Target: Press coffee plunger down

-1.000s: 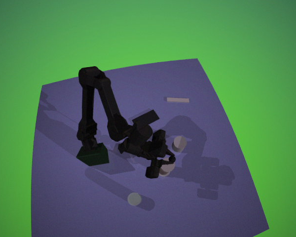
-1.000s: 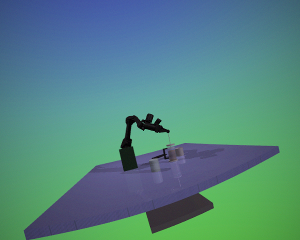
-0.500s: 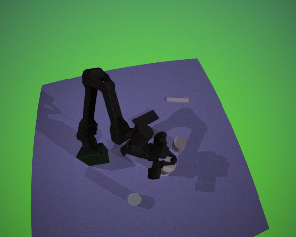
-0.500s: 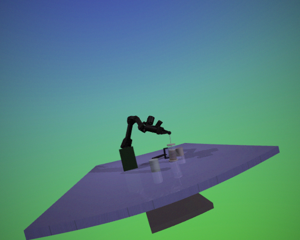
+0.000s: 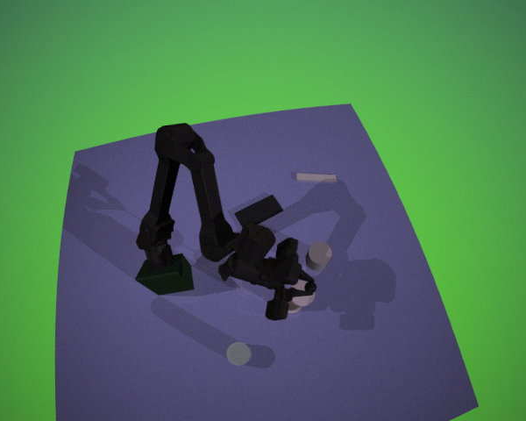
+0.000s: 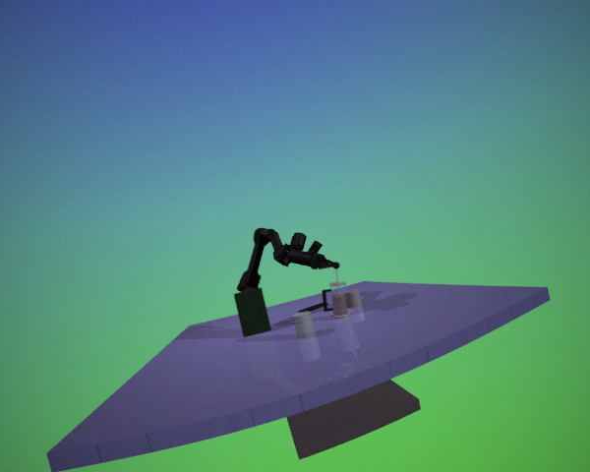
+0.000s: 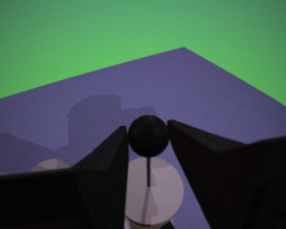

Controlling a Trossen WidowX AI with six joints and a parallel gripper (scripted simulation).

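My gripper tip is 10 cm above the coffee press, 3 cm past it and 1 cm to the right of it. Round my gripper tip: pale flat bar: 42 cm to the left, 21 cm below, 19 cm ahead.
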